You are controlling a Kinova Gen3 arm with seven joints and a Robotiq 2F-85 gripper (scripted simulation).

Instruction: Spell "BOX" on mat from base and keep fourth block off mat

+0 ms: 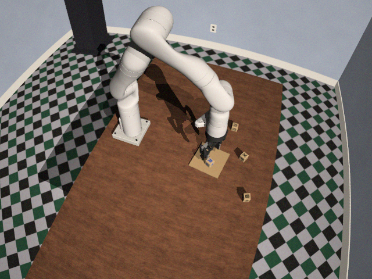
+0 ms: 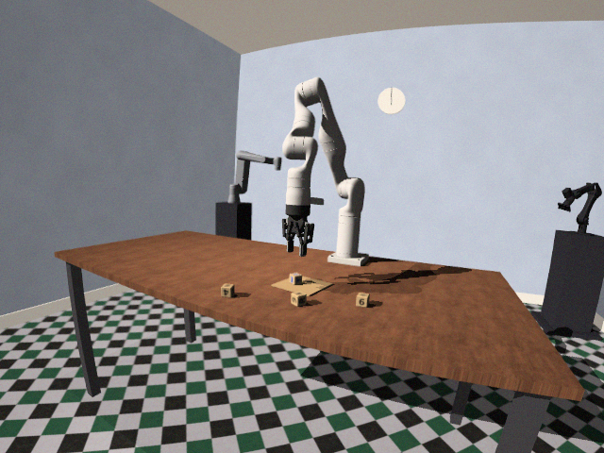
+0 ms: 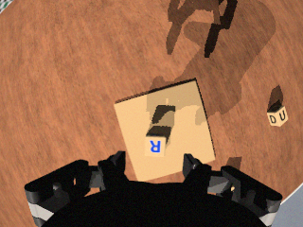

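The tan mat lies 110 mm below my hand and 20 mm to the left of it.
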